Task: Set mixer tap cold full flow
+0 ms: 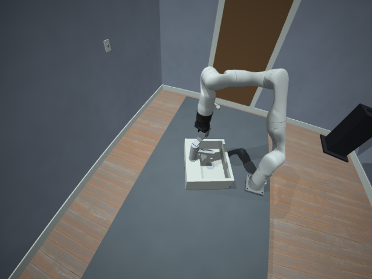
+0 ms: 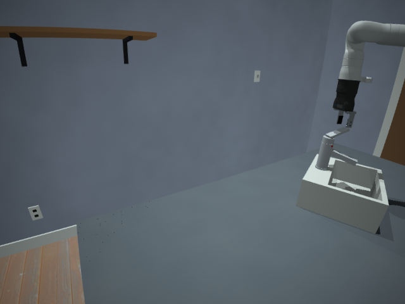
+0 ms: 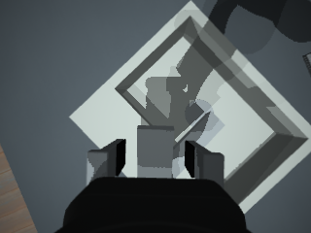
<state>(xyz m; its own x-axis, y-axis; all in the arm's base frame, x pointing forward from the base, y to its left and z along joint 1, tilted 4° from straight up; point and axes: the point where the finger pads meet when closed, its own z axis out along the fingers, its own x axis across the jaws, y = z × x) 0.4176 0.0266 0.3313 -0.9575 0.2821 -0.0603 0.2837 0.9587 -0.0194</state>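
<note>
Right now my hand is 10 mm short of the flat lever, 20 mm to the right of it and 50 mm above it. Also, from my hand: white basin: 90 mm behind, 290 mm below; grey mixer tap: 40 mm to the left, 100 mm below.
</note>
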